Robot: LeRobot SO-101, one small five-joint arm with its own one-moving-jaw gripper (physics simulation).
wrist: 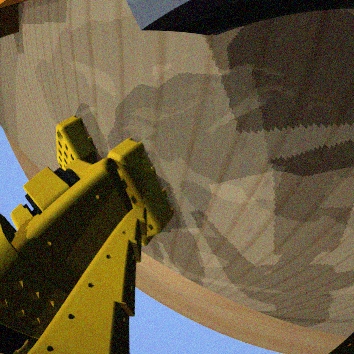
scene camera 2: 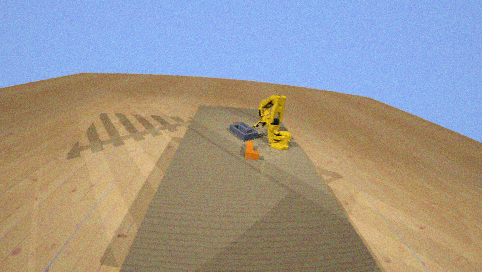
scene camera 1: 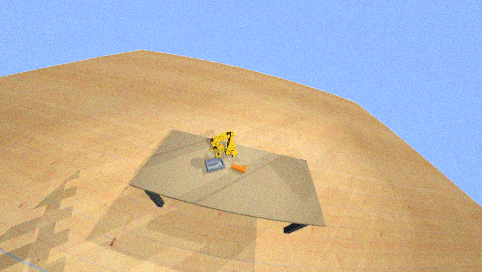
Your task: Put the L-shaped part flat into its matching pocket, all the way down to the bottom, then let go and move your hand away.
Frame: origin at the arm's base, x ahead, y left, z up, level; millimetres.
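Seen in the pictures: hand, tool point: [wrist: 145, 218] [scene camera 1: 223, 151]; arm's base, link origin: [wrist: 107, 157] [scene camera 2: 274, 144] [scene camera 1: 230, 154].
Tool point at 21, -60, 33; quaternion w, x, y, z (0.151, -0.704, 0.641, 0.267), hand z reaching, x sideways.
Offsets run from my tool point to a thing's top centre, as dx, dy, dz. Level surfaces: height alone.
The orange L-shaped part @[+105, +152, -3] [scene camera 1: 239, 167] [scene camera 2: 251, 151] lies flat on the table @[dz -33] [scene camera 1: 235, 199] [scene camera 2: 208, 209], to the right of the grey pocket block @[+135, -38, +4] [scene camera 1: 214, 164] [scene camera 2: 243, 131] in scene camera 1. The block's pocket is empty. My gripper [scene camera 1: 218, 154] [scene camera 2: 257, 124] hangs low behind the block, close to its near end and apart from the L-shaped part. In the wrist view only the fixed jaw [wrist: 140, 182] shows over bare table, so the gripper is fully open and holds nothing.
The yellow arm base [scene camera 2: 280, 140] stands on the table right behind the L-shaped part. The table stands on a wide wooden floor [scene camera 1: 83, 111]. Its edge [wrist: 211, 309] shows close below the jaw in the wrist view.
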